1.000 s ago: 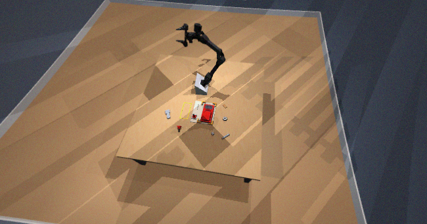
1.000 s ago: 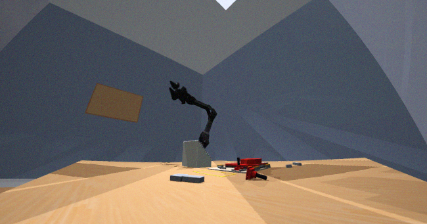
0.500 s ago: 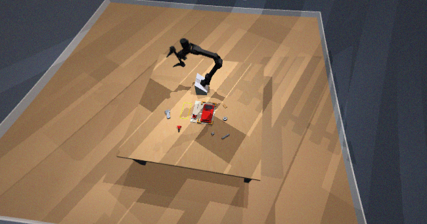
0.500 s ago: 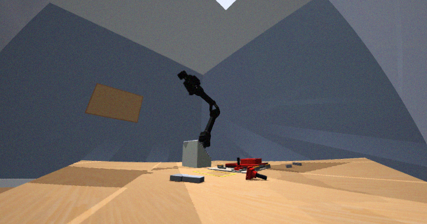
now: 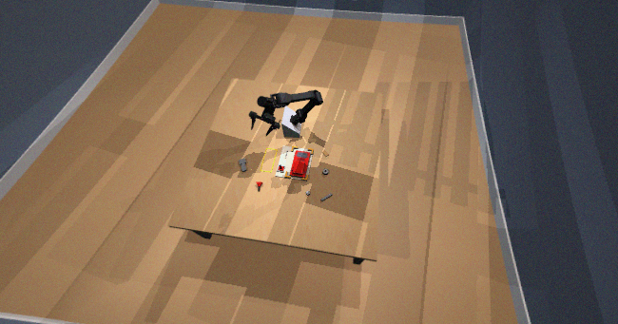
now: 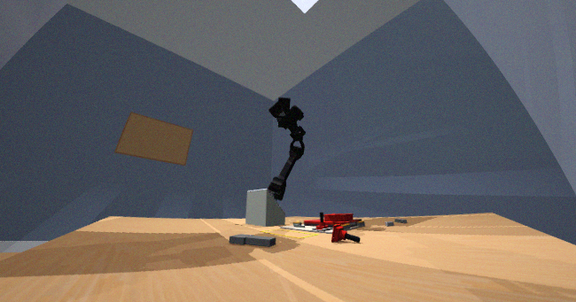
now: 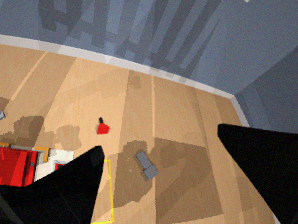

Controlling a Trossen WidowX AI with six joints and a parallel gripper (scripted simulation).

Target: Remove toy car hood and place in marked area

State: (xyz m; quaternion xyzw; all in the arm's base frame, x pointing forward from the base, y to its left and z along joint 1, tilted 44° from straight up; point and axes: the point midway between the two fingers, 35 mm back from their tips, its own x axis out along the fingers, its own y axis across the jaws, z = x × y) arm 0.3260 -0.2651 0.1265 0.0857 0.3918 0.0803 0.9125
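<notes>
My gripper tip is now 340 mm above the red hood, 220 mm to the right of it and 20 mm short of it. Also, from my gripper tip: black wheel 410 mm to the left, 370 mm below.
</notes>
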